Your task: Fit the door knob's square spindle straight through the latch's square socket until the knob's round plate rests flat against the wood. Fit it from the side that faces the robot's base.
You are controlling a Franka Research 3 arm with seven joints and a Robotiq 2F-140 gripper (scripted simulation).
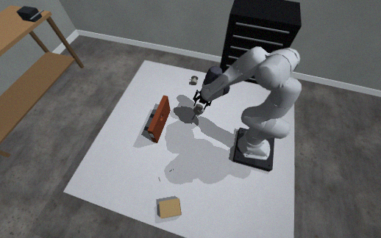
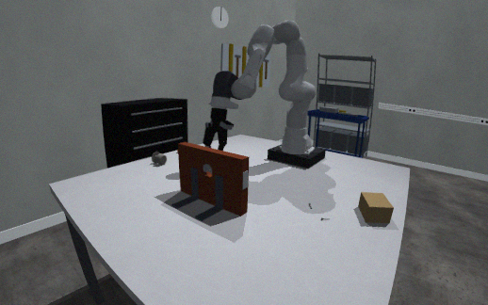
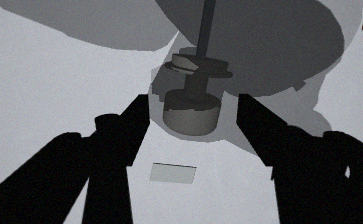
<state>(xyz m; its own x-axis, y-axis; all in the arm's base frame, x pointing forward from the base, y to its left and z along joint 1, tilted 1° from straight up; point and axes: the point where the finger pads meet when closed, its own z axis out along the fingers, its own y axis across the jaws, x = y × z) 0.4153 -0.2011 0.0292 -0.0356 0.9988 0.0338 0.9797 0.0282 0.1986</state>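
My hand is 50 mm above the grey door knob, 30 mm to the right of it and 10 mm short of it. Round my hand: cardboard box (750 mm to the left, 50 mm below, 50 mm behind); orange-handled screwdriver (280 mm to the right, 70 mm below, 70 mm behind); red-brown wooden door block (240 mm ahead, 230 mm to the left, 30 mm above).
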